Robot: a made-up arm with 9 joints. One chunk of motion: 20 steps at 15 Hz.
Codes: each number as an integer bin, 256 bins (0 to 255) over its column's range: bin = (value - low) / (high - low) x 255, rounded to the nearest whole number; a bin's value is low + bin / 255 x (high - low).
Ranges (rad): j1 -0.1..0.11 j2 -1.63..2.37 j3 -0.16..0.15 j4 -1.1..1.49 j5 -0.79..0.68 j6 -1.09..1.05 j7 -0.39..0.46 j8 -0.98..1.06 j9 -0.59..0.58
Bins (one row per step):
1: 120 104 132 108 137 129 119 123 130
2: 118 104 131 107 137 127 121 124 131
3: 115 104 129 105 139 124 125 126 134
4: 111 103 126 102 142 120 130 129 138
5: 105 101 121 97 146 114 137 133 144
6: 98 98 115 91 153 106 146 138 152
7: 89 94 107 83 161 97 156 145 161
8: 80 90 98 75 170 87 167 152 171
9: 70 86 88 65 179 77 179 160 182
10: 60 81 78 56 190 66 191 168 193
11: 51 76 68 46 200 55 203 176 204
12: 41 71 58 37 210 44 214 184 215
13: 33 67 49 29 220 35 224 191 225
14: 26 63 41 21 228 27 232 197 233
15: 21 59 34 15 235 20 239 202 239
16: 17 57 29 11 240 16 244 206 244
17: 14 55 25 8 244 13 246 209 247
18: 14 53 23 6 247 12 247 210 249
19: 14 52 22 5 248 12 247 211 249
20: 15 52 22 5 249 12 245 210 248
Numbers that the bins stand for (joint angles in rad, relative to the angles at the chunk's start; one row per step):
1: -0.0012 0.0014 0.0005 -0.0031 -0.0002 -0.0074 0.0067 0.0040 0.0065
2: -0.0028 0.0014 -0.0007 -0.0132 -0.0002 -0.0242 0.0133 0.0120 0.0111
3: -0.0053 0.0014 -0.0032 -0.0335 0.0113 -0.0494 0.0267 0.0280 0.0248
4: -0.0086 -0.0143 -0.0068 -0.0640 0.0286 -0.0829 0.0433 0.0520 0.0432
5: -0.0135 -0.0457 -0.0129 -0.1148 0.0516 -0.1333 0.0667 0.0840 0.0707
6: -0.0193 -0.0927 -0.0202 -0.1757 0.0920 -0.2004 0.0967 0.1240 0.1074
7: -0.0267 -0.1555 -0.0299 -0.2570 0.1381 -0.2760 0.1300 0.1800 0.1487
8: -0.0341 -0.2182 -0.0409 -0.3382 0.1900 -0.3599 0.1667 0.2360 0.1946
9: -0.0424 -0.2810 -0.0530 -0.4398 0.2419 -0.4438 0.2067 0.3000 0.2451
10: -0.0506 -0.3594 -0.0652 -0.5312 0.3053 -0.5361 0.2467 0.3640 0.2955
11: -0.0580 -0.4378 -0.0773 -0.6328 0.3629 -0.6284 0.2867 0.4280 0.3460
12: -0.0662 -0.5163 -0.0895 -0.7242 0.4206 -0.7207 0.3233 0.4920 0.3965
13: -0.0728 -0.5790 -0.1004 -0.8055 0.4782 -0.7963 0.3567 0.5480 0.4424
14: -0.0786 -0.6418 -0.1102 -0.8867 0.5244 -0.8634 0.3833 0.5960 0.4791
15: -0.0827 -0.7045 -0.1187 -0.9476 0.5647 -0.9222 0.4067 0.6360 0.5066
16: -0.0860 -0.7359 -0.1247 -0.9883 0.5935 -0.9557 0.4233 0.6680 0.5295
17: -0.0885 -0.7673 -0.1296 -1.0187 0.6166 -0.9809 0.4300 0.6920 0.5433
18: -0.0885 -0.7986 -0.1320 -1.0391 0.6339 -0.9893 0.4333 0.7000 0.5525
19: -0.0885 -0.8143 -0.1333 -1.0492 0.6396 -0.9893 0.4333 0.7080 0.5525
20: -0.0876 -0.8143 -0.1333 -1.0492 0.6454 -0.9893 0.4267 0.7000 0.5479

